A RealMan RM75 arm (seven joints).
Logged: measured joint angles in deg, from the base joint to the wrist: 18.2 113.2 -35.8 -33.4 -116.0 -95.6 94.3; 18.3 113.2 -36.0 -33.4 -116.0 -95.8 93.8; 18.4 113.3 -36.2 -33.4 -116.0 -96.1 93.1; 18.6 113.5 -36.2 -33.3 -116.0 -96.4 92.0; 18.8 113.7 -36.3 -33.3 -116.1 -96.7 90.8; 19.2 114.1 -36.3 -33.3 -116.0 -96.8 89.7; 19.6 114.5 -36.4 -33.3 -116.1 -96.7 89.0; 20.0 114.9 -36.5 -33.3 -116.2 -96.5 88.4; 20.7 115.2 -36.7 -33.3 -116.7 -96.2 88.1; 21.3 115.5 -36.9 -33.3 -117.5 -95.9 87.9; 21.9 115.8 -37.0 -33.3 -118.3 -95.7 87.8; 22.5 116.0 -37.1 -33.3 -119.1 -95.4 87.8
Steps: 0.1 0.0 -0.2 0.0 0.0 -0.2 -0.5; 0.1 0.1 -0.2 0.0 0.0 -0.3 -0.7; 0.2 0.2 0.0 0.1 0.0 -0.3 -1.1; 0.2 0.2 -0.1 0.0 -0.1 -0.3 -1.2; 0.4 0.4 0.0 0.0 0.1 -0.1 -1.1; 0.4 0.4 -0.1 0.0 -0.1 0.1 -0.7; 0.4 0.4 -0.1 0.0 -0.1 0.2 -0.6; 0.7 0.3 -0.2 0.0 -0.5 0.3 -0.3; 0.6 0.3 -0.2 0.0 -0.8 0.3 -0.2; 0.6 0.3 -0.1 0.0 -0.8 0.2 -0.1; 0.6 0.2 -0.1 0.0 -0.8 0.3 0.0
